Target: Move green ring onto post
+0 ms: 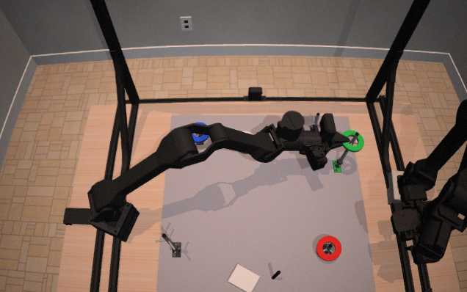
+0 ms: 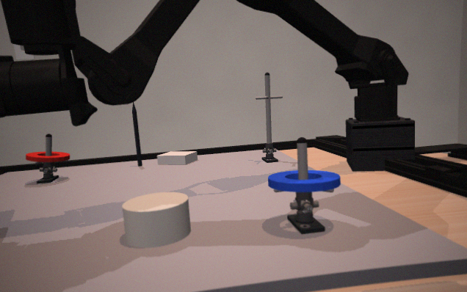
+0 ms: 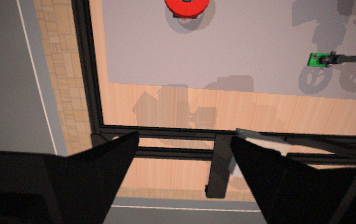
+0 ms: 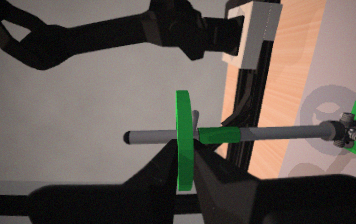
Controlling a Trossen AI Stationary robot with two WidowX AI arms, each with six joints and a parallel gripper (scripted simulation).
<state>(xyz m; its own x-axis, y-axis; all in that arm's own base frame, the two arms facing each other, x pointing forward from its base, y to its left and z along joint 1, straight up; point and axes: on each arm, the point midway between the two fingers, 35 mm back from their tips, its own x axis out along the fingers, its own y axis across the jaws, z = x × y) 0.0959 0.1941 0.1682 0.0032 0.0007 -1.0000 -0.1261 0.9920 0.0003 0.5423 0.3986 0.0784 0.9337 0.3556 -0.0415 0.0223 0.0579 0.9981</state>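
The green ring is 5 cm to the left of my right hand. From my right hand the other things lie so: blue ring: 39 cm to the right, 13 cm behind, 11 cm below; white block: 33 cm ahead, 30 cm to the right, 14 cm below; black rod: 33 cm ahead, 22 cm to the right, 5 cm below.
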